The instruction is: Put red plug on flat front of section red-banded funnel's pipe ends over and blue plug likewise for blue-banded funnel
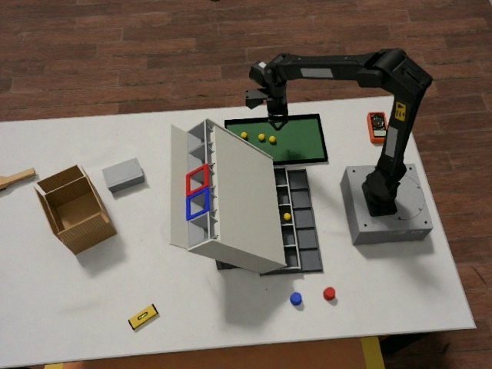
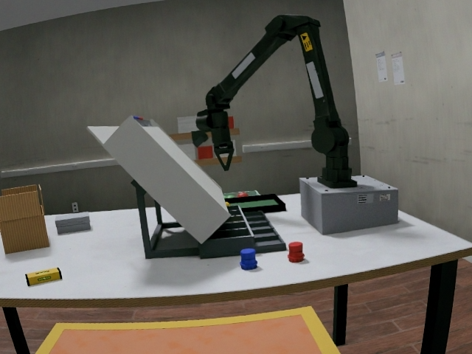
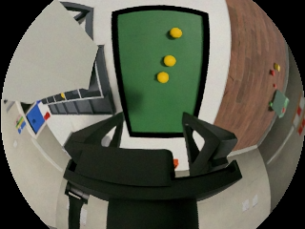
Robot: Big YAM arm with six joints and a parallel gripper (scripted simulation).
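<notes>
The green marble tray is 15 cm below my hand and 1 cm to the right of it. The rest, counted from my hand: white sloped cover (31 cm to the left, 15 cm ahead, 5 cm above); cardboard box (71 cm ahead, 21 cm to the left, 9 cm below).
</notes>
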